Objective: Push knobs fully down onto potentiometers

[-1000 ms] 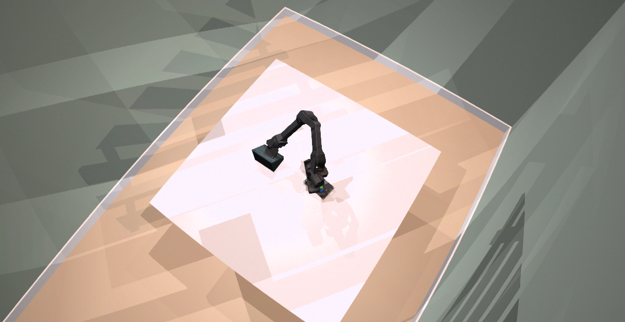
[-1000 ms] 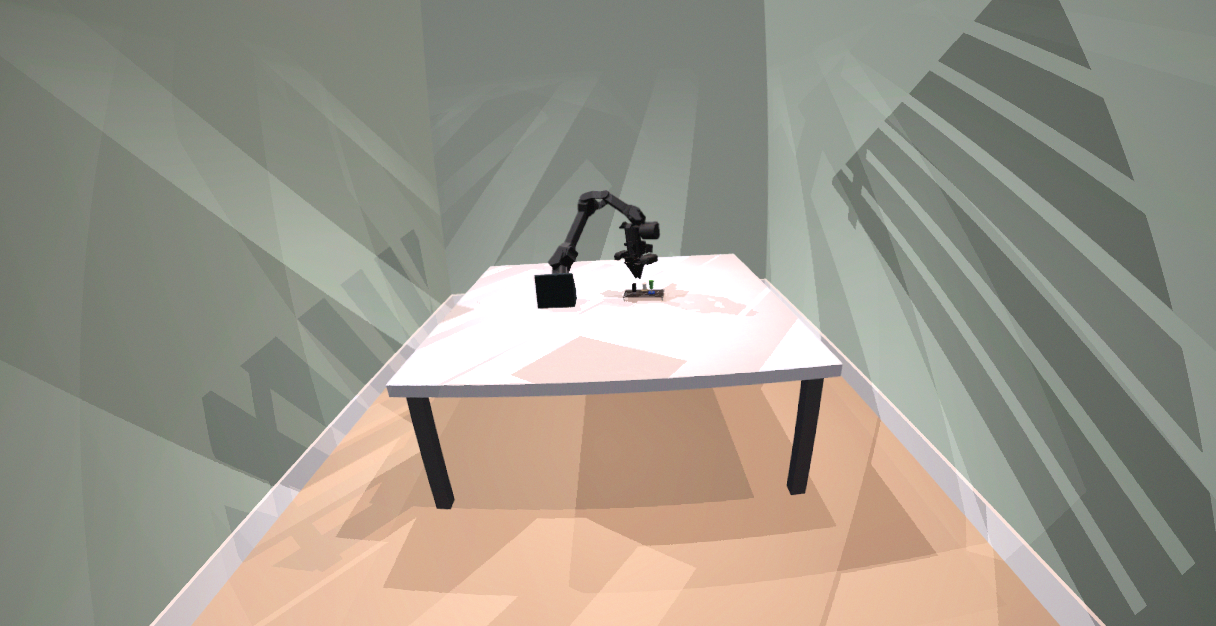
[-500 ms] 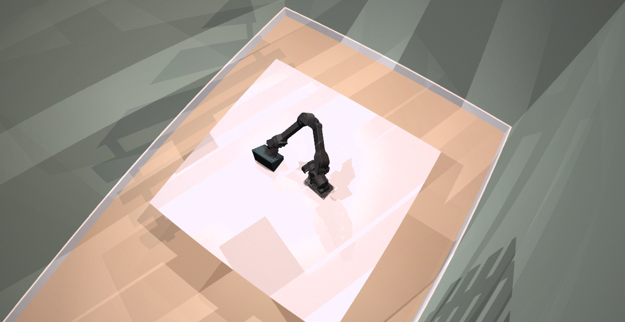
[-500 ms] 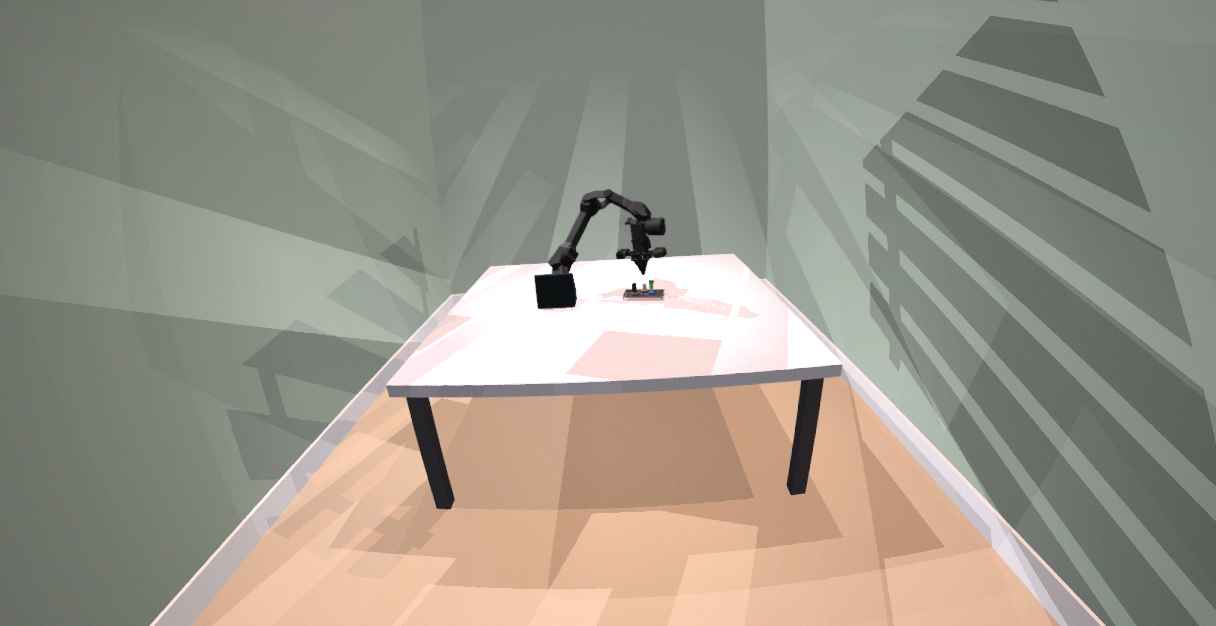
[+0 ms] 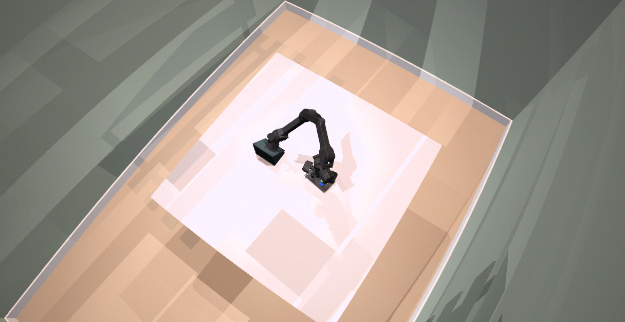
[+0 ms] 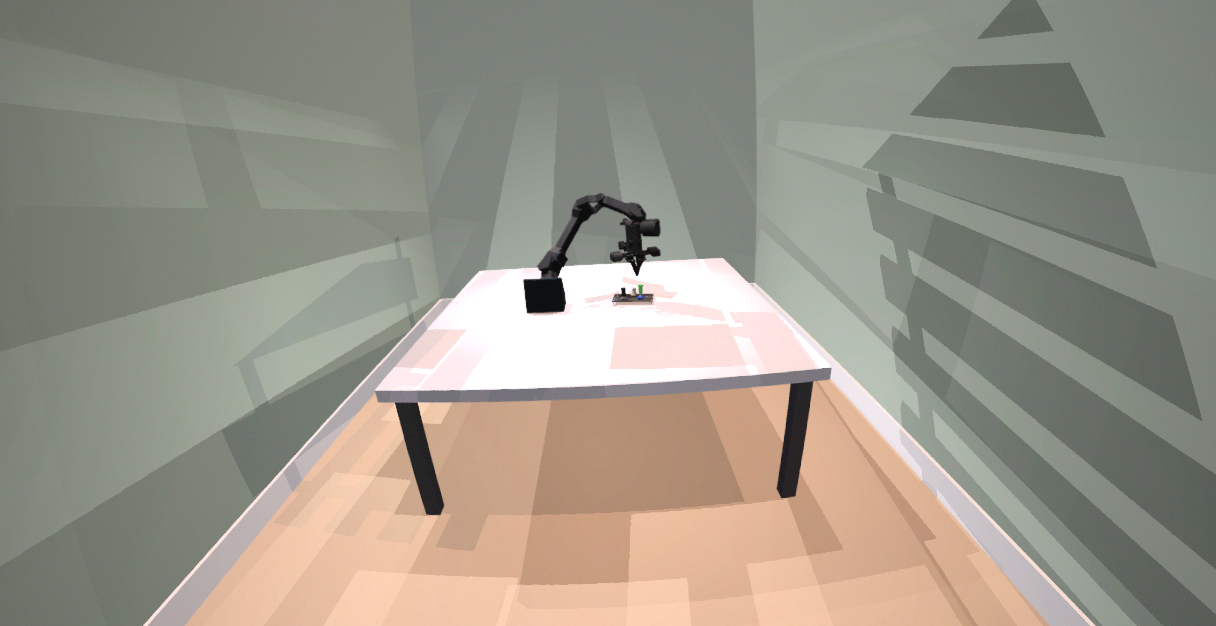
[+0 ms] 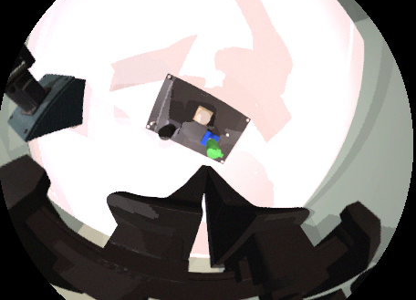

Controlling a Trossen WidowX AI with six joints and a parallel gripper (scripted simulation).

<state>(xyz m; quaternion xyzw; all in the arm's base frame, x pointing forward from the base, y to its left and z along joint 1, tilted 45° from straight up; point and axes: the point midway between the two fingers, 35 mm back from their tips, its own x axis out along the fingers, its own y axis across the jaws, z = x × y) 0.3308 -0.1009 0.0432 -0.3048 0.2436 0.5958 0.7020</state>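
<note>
The green knob lies 50 mm below my gripper tip and 10 mm ahead of it. The rest, counted from my gripper tip: black knob 70 mm below, 50 mm behind, 10 mm to the left; grey part 70 mm below, 50 mm behind, 10 mm to the left.
</note>
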